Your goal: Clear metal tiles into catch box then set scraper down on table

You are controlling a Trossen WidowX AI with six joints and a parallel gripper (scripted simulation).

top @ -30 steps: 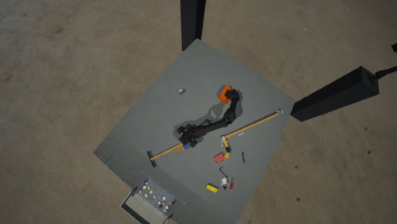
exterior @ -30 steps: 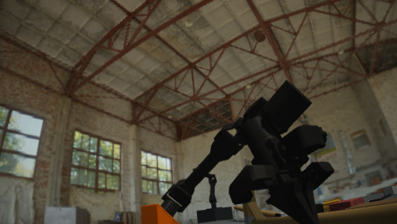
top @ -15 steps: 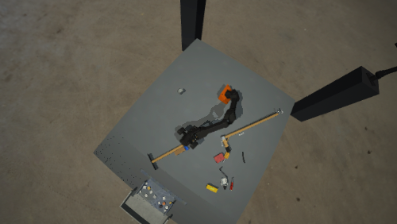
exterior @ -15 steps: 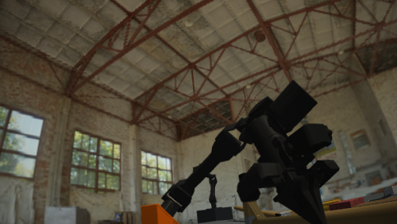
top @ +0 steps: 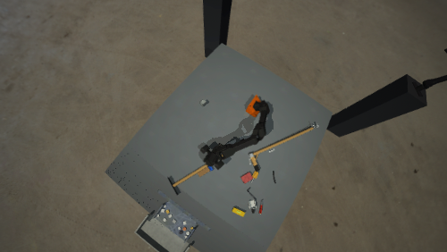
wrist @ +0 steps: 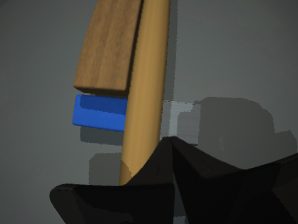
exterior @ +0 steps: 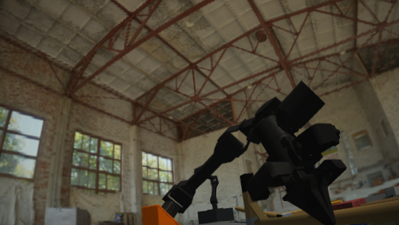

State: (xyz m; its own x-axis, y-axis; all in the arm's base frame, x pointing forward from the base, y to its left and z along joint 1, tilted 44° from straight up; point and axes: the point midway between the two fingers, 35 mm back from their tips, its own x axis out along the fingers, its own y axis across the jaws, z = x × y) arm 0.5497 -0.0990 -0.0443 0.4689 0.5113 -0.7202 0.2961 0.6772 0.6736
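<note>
The long scraper lies 2 cm ahead of my gripper tip, 1 cm to the left of it and 5 cm above it. From my gripper tip the other things lie so: red block 3 cm behind, 30 cm to the left; wooden block 8 cm ahead, 1 cm to the left; blue block 2 cm ahead, 2 cm to the left, 1 cm below.
</note>
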